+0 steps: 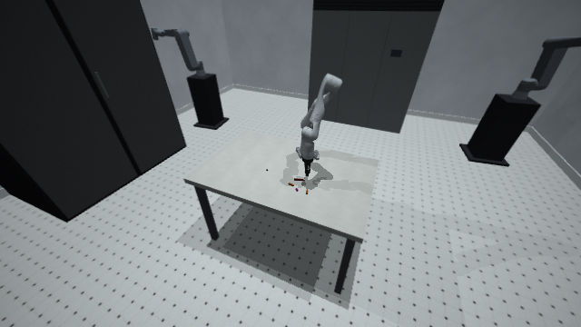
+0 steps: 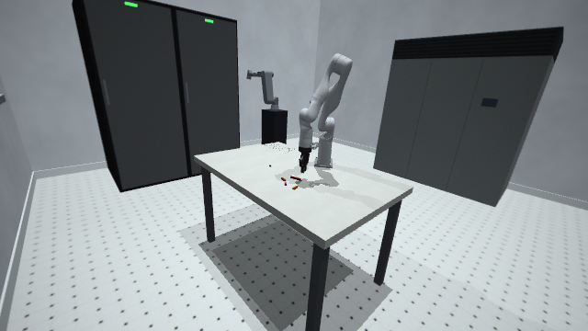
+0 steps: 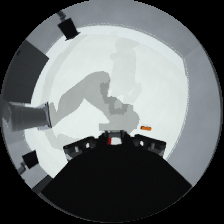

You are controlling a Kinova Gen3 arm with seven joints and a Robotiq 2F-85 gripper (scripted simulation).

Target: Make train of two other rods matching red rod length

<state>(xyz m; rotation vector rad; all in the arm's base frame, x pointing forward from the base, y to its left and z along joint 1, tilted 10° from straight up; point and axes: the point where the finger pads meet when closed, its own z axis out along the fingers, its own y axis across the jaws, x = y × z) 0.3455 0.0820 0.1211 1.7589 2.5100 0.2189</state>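
Right now the red rod is 6 cm to the right of my hand and 8 cm below it. Also, from my hand: magenta rod (11 cm ahead, 4 cm to the right, 8 cm below); then grey rod (1 cm below); then tiny blue rod (4 cm behind, 32 cm to the right, 8 cm below).
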